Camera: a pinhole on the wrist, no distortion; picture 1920 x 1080 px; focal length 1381.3 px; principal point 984.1 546.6 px. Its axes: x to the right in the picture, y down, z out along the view. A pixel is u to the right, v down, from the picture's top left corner.
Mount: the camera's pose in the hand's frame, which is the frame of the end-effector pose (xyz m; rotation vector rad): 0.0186 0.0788 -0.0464 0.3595 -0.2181 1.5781
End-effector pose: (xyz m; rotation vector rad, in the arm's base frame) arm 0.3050 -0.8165 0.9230 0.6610 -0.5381 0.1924
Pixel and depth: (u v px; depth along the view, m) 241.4 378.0 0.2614
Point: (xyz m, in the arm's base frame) 0.3587 -1.0187 0.9814
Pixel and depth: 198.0 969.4 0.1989
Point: 0.2773 -0.9593 0.9255
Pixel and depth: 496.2 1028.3 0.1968
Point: 0.2505 -0.9363 0.9525
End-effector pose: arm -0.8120 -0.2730 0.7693 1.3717 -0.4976 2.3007
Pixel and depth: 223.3 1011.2 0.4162
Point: -0.4281 -0.1746 0.8466
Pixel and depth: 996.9 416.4 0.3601
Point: -0.6133 -0.3636 0.9788
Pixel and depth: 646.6 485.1 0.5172
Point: -0.4492 -0.2618 1.0448
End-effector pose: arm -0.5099 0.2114 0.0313 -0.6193 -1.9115 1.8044
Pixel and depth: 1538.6 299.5 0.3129
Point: -0.7591 0.0476 -0.0698
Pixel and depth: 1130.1 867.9 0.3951
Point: -0.6850 -0.0875 0.0394
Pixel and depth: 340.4 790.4 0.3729
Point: -0.6512 -0.0010 0.2369
